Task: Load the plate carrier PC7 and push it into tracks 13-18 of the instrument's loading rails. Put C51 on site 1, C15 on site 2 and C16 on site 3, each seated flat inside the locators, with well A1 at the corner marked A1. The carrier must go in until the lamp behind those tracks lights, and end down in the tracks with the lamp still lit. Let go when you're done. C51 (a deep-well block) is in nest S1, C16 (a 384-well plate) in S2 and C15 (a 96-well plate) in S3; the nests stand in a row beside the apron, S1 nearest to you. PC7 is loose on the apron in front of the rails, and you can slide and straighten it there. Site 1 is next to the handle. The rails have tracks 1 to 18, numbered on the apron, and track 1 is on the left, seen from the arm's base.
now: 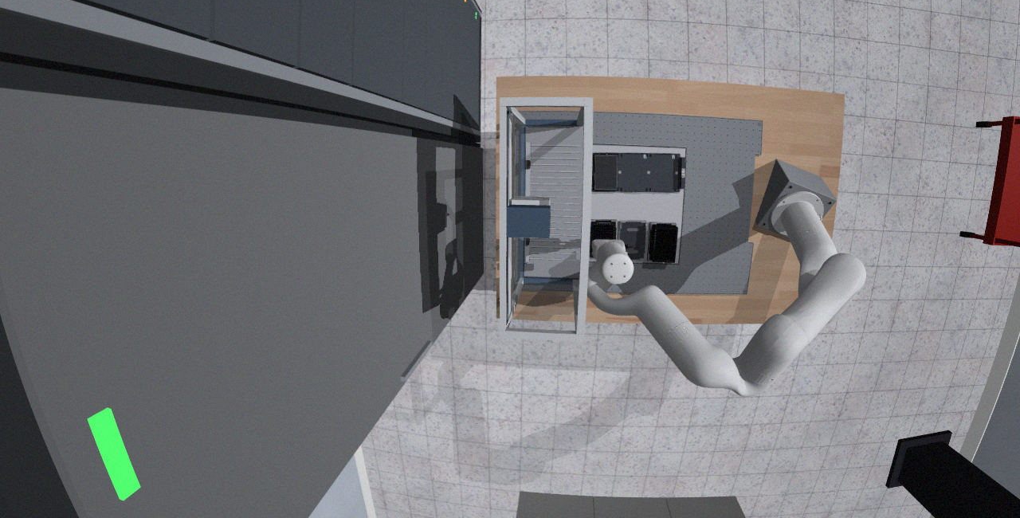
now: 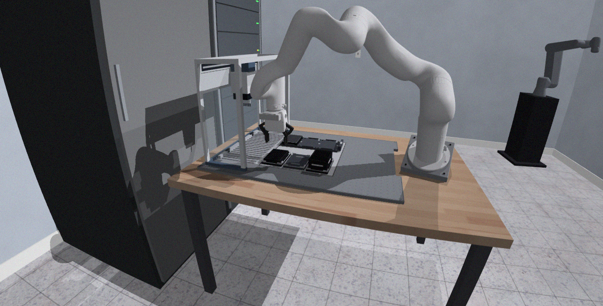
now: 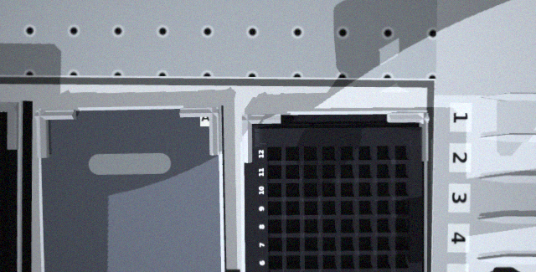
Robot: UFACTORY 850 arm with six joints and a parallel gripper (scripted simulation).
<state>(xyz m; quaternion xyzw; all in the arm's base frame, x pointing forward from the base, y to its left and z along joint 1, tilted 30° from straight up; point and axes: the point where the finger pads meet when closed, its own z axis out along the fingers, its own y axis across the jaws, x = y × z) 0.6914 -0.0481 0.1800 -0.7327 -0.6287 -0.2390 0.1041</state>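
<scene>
The plate C15 is 70 mm below my hand. The rest, counted from my hand: nest S2: 110 mm behind, 10 mm to the left, 90 mm below; plate carrier PC7: 140 mm behind, 230 mm to the right, 80 mm below; frame post: 110 mm ahead, 150 mm to the left, 150 mm above.
</scene>
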